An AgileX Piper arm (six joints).
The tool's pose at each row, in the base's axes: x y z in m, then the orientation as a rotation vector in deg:
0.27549, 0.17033, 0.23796, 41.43, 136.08, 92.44
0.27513, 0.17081, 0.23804, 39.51, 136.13, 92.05
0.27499, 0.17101, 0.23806, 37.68, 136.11, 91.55
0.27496, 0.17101, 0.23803, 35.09, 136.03, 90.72
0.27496, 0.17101, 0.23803, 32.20, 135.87, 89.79
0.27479, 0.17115, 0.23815, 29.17, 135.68, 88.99
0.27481, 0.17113, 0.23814, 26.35, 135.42, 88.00
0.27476, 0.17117, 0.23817, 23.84, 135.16, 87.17
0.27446, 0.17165, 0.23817, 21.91, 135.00, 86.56
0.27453, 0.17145, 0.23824, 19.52, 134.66, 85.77
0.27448, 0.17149, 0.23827, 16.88, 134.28, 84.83
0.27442, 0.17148, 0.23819, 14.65, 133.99, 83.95
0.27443, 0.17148, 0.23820, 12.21, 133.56, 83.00
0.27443, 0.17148, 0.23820, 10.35, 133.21, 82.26
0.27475, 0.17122, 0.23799, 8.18, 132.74, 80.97
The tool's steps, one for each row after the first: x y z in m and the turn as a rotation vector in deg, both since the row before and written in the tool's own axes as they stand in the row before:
0.00055, 0.00011, 0.00022, -0.03, 0.17, -1.39
0.00022, 0.00004, 0.00010, -0.01, 0.06, -1.38
0.00002, -0.00003, 0.00000, 0.02, 0.01, -2.01
0.00000, 0.00000, 0.00000, 0.00, 0.01, -2.26
0.00022, 0.00013, 0.00000, -0.08, 0.14, -2.31
-0.00003, -0.00001, 0.00000, 0.01, -0.01, -2.25
0.00006, 0.00004, 0.00000, -0.02, 0.03, -1.99
0.00046, 0.00017, 0.00028, -0.01, 0.09, -1.51
-0.00015, -0.00001, -0.00016, -0.06, 0.02, -1.92
0.00006, 0.00004, 0.00000, -0.02, 0.03, -2.14
0.00007, -0.00008, 0.00000, 0.04, 0.04, -1.83
-0.00001, 0.00001, 0.00000, 0.00, 0.00, -2.03
0.00000, 0.00000, 0.00000, 0.00, 0.00, -1.56
-0.00032, -0.00034, -0.00001, 0.22, -0.20, -2.00

